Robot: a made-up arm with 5 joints.
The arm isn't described. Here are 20 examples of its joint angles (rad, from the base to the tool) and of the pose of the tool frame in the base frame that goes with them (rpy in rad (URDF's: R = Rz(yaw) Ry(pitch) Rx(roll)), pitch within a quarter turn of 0, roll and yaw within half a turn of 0; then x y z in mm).
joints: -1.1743 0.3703 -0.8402 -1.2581 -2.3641
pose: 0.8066 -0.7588 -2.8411 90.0 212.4 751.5
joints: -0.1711 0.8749 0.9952 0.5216 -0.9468
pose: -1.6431 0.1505 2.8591 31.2 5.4 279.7
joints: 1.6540 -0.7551 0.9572 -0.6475 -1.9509
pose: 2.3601 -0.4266 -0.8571 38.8 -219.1 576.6
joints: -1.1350 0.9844 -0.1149 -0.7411 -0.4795
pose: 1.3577 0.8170 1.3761 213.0 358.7 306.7
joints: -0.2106 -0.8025 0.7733 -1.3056 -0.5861
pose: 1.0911 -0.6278 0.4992 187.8 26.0 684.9
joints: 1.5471 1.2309 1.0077 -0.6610 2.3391
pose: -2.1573 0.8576 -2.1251 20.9 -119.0 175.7
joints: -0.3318 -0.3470 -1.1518 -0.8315 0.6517
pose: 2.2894 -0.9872 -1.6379 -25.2 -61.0 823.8
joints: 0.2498 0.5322 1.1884 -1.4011 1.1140
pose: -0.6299 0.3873 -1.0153 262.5 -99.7 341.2
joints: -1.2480 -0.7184 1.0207 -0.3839 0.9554
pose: -0.2314 0.1873 0.5782 146.2 208.2 526.7
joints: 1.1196 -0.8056 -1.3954 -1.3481 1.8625
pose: 2.4574 0.6422 2.8165 -111.2 231.6 582.3
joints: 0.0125 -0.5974 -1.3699 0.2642 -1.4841
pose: 0.7910 -0.8834 1.3948 -50.2 22.4 830.4
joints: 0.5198 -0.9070 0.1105 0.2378 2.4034
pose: -1.0469 -1.0896 -1.2867 133.3 -67.6 745.2
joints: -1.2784 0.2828 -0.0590 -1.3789 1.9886
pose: 0.3347 -1.0134 -0.4044 135.1 259.5 662.8
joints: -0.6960 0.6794 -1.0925 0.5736 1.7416
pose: -0.9900 -0.1331 0.0373 368.8 243.2 573.4
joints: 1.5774 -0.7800 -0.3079 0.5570 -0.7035
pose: 1.3984 0.1245 -1.2692 24.0 -139.3 714.6
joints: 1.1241 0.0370 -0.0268 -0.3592 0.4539
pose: 0.3362 0.2247 -1.5644 144.9 -325.8 598.9
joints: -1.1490 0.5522 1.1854 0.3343 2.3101
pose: -2.9235 1.1697 -0.1246 76.7 68.5 246.9
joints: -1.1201 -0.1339 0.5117 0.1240 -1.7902
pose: 2.9012 0.3762 1.9069 135.5 272.8 440.9
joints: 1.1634 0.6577 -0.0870 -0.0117 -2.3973
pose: -2.9318 0.0850 -0.5854 208.9 -340.1 369.6
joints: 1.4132 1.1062 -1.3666 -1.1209 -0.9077
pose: 1.1449 -0.6977 -0.8431 90.8 -366.1 623.7
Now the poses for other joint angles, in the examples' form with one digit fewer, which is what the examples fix.
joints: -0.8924 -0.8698 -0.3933 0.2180 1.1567
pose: 0.333 -0.631 -0.038 87 4 801
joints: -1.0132 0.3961 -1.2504 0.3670 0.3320
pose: 0.495 0.141 0.652 241 268 696
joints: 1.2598 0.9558 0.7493 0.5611 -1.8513
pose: -1.225 0.643 0.917 71 -40 236
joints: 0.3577 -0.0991 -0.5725 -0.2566 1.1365
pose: 0.232 -0.549 -1.215 235 -118 777
